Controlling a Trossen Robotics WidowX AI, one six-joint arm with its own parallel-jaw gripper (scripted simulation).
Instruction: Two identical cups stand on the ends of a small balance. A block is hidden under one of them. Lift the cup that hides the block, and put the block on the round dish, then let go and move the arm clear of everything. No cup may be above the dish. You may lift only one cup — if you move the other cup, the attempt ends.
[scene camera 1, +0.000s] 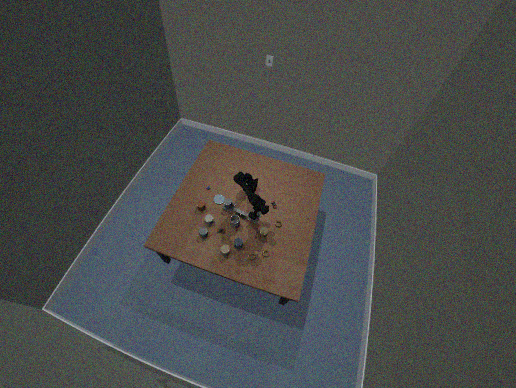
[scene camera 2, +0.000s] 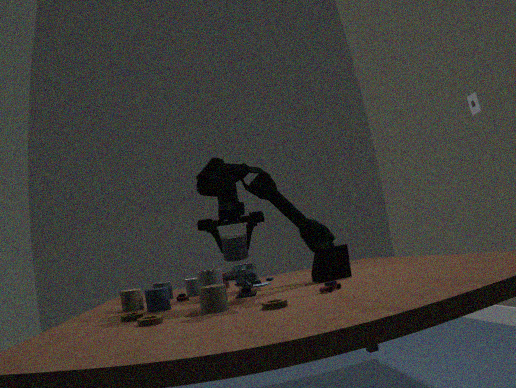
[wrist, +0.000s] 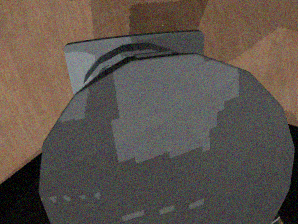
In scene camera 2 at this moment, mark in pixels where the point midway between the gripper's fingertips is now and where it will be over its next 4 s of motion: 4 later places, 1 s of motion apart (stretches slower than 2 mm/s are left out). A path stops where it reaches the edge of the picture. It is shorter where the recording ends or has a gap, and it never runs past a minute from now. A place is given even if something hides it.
My gripper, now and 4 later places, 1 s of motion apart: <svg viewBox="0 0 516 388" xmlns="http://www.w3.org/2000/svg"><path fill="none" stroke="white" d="M235 251L235 242L278 267L286 287L261 261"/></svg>
